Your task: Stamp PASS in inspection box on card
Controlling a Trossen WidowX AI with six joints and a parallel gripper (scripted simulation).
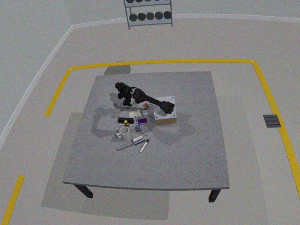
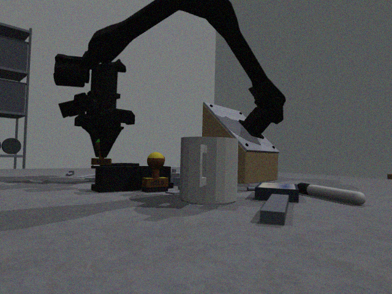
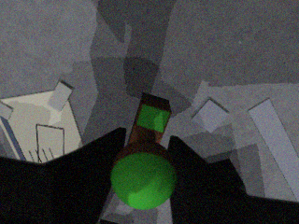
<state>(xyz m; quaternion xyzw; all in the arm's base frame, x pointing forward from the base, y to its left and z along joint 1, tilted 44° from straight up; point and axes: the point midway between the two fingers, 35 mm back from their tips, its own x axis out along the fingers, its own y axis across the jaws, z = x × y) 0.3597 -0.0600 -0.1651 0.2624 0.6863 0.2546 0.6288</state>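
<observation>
The purple ink pad is 120 mm behind my gripper tip, 190 mm to the left of it and 50 mm below it. Round my gripper tip: green-knobbed stamp: right at my gripper tip; red-knobbed stamp: 150 mm behind, 20 mm to the left, 30 mm below; cream card: 50 mm behind, 90 mm to the left, 50 mm below.
</observation>
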